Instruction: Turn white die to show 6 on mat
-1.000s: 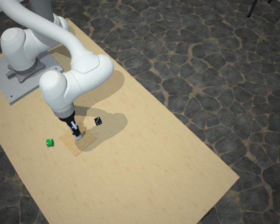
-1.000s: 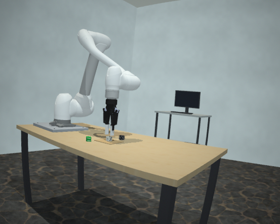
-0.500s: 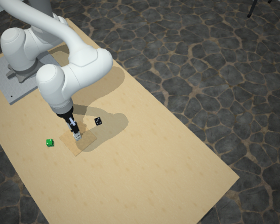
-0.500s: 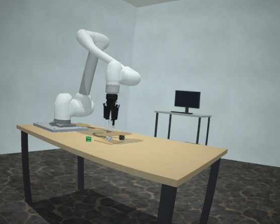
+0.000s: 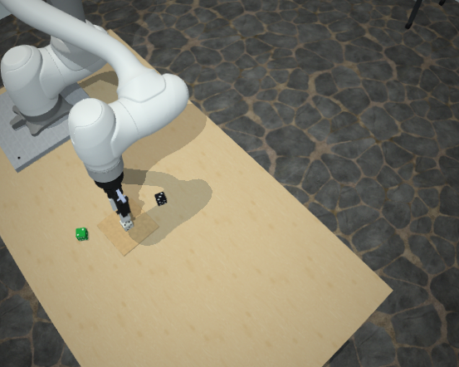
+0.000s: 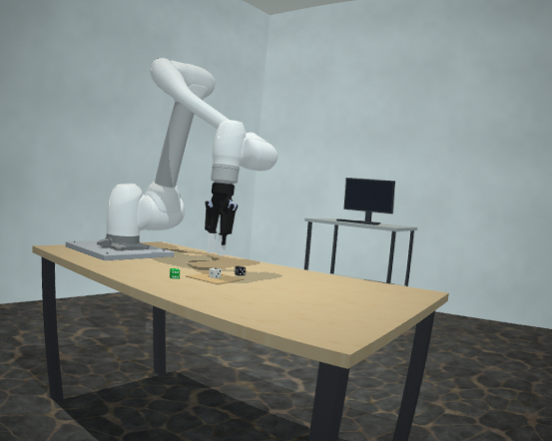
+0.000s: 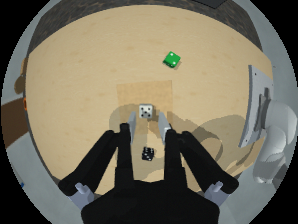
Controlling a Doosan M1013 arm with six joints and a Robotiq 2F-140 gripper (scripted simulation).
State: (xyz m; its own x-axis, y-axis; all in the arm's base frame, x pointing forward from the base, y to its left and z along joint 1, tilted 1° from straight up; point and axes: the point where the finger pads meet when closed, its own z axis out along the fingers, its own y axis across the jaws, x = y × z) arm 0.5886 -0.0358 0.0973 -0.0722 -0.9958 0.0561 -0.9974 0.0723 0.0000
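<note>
Now: the white die 10 cm below my hand. The rest, counted from my hand: green die (13 cm to the right, 10 cm below, 7 cm behind); then tan mat (11 cm below); then black die (13 cm to the left, 10 cm below).
</note>
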